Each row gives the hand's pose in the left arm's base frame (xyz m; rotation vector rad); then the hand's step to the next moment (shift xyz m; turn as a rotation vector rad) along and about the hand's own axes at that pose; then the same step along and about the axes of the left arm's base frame.
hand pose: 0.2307 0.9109 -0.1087 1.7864 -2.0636 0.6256
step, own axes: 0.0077 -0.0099 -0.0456 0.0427 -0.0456 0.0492
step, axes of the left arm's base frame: 0.0072 0.0168 0.0436 0.0400 -0.0672 -0.0144
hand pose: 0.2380 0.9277 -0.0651 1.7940 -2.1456 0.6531
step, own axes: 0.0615 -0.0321 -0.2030 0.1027 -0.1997 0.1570
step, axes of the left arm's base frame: 0.0030 0.0446 0.2098 0.1874 -0.1928 -0.0529
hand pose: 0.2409 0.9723 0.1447 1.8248 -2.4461 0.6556
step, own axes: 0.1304 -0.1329 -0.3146 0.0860 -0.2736 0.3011
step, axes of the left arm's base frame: 0.0088 -0.0420 0.3630 0.2938 -0.2436 -0.1652
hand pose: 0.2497 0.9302 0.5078 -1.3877 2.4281 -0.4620
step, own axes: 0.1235 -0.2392 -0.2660 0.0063 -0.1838 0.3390
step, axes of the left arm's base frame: 0.0139 -0.1889 0.3277 0.2790 -0.1360 -0.2289
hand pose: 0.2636 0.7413 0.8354 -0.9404 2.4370 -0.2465
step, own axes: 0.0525 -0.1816 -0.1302 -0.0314 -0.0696 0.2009
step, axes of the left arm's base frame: 0.0035 -0.1720 0.1520 0.1648 -0.0279 -0.1351
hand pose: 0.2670 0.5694 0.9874 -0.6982 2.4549 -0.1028
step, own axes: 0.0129 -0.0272 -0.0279 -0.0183 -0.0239 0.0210
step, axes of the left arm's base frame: -0.0119 -0.0321 0.0226 0.0353 -0.0096 -0.0027
